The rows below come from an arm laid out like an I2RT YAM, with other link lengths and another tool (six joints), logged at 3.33 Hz.
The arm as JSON. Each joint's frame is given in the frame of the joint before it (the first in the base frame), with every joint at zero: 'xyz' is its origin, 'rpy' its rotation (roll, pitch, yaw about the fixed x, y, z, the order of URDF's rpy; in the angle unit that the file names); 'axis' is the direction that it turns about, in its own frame. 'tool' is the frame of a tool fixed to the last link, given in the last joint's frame.
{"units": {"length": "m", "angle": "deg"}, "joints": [
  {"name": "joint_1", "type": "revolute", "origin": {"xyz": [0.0, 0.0, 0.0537], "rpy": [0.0, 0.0, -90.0]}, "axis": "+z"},
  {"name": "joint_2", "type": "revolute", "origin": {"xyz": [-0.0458, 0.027, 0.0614], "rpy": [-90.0, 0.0, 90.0]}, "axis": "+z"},
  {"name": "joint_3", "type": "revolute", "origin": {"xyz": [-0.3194, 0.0, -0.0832], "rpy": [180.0, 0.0, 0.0]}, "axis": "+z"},
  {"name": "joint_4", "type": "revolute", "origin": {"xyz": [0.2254, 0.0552, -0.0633], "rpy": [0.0, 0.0, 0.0]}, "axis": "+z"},
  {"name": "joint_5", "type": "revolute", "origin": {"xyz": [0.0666, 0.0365, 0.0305], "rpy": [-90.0, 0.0, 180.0]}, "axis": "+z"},
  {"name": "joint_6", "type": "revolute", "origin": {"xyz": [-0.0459, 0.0, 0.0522], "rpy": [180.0, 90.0, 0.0]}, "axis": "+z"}
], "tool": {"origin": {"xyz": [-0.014, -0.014, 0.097], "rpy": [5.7, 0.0, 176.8]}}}
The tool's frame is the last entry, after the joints.
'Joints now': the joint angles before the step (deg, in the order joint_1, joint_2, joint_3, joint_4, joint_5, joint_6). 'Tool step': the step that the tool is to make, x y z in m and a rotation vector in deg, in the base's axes. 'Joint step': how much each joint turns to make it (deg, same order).
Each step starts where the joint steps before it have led.
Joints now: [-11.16 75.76 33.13 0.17 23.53 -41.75]
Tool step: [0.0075 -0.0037 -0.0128 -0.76 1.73 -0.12]
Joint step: [-0.01 3.97 -0.51 3.25 0.82 -0.78]
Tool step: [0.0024 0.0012 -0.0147 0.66 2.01 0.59]
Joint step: [0.10 3.00 -0.87 1.85 -0.53 -0.18]
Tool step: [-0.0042 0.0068 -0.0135 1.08 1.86 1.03]
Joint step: [0.89 1.34 -1.72 0.87 -0.62 0.42]
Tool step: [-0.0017 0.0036 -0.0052 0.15 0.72 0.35]
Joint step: [0.78 0.57 -0.75 0.45 0.27 0.37]
